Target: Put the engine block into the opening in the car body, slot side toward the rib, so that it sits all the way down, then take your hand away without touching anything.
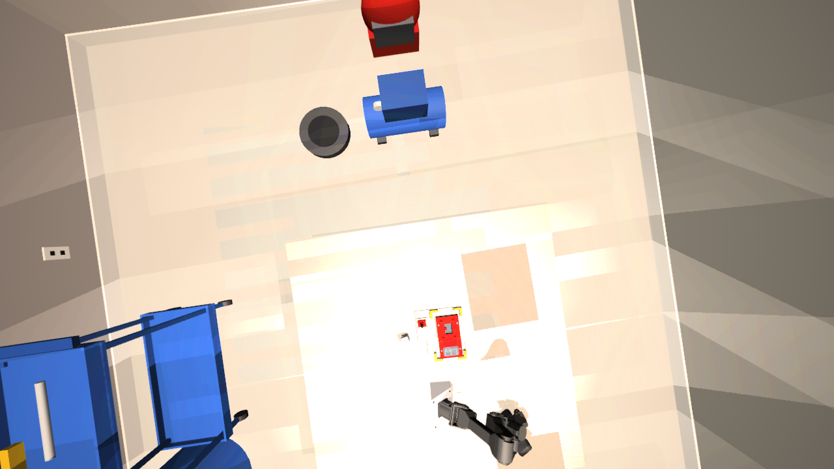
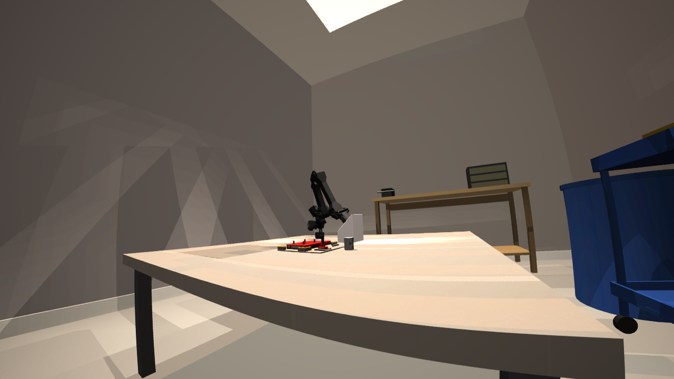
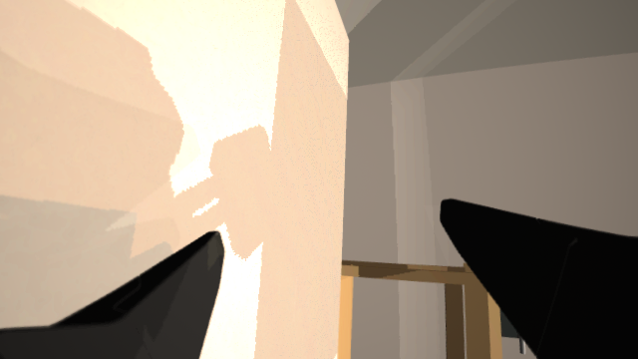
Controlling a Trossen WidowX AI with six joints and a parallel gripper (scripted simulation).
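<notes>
My gripper tip is 47 cm short of the engine block, 55 cm to the right of it and 3 cm above it.
</notes>
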